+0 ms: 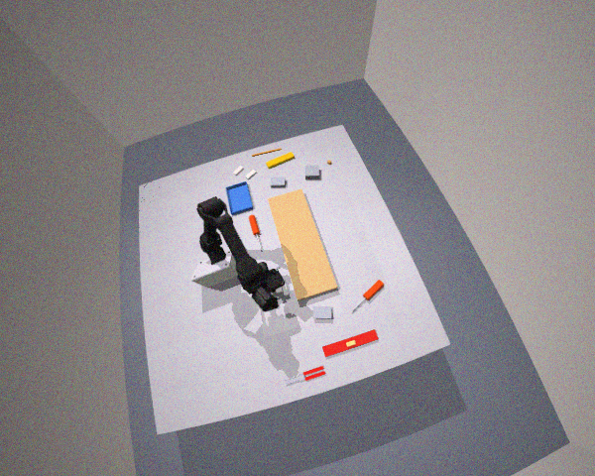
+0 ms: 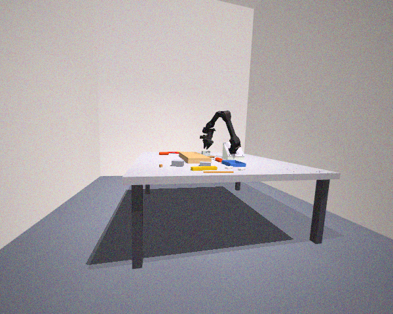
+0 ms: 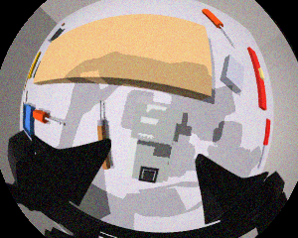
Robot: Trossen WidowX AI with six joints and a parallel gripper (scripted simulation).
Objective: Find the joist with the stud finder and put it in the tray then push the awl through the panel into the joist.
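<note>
The grey stud finder lies 30 mm below my gripper tip and 20 mm behind it. The rest, counted from my gripper tip: red level: 330 mm to the right, 200 mm ahead, 60 mm below; then awl: 90 mm to the left, 70 mm below, 10 mm ahead; then green light: 40 mm behind, 20 mm below.
</note>
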